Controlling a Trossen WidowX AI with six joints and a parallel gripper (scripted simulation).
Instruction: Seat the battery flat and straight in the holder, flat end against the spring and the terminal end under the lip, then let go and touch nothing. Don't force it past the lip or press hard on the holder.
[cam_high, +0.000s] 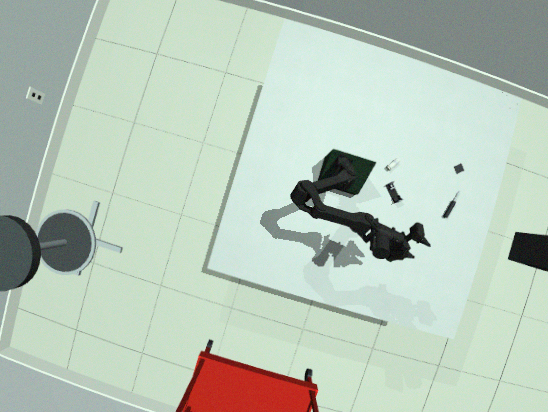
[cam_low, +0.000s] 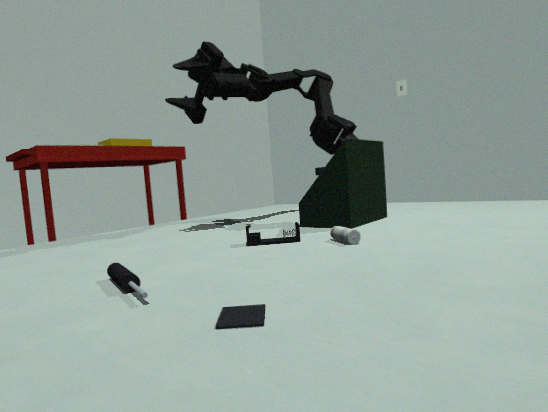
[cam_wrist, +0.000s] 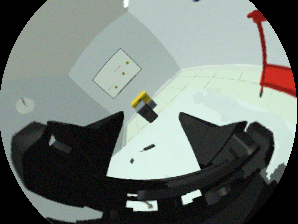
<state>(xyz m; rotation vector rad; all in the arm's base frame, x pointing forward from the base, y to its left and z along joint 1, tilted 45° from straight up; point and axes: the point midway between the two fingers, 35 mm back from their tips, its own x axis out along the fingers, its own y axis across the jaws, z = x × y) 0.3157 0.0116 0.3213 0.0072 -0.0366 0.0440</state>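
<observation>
Right now my gripper tip is 350 mm to the right of the battery, 330 mm above it and 130 mm past it. The rest, counted from my gripper tip: black-handled screwdriver 330 mm below, 310 mm to the left, 230 mm ahead.
</observation>
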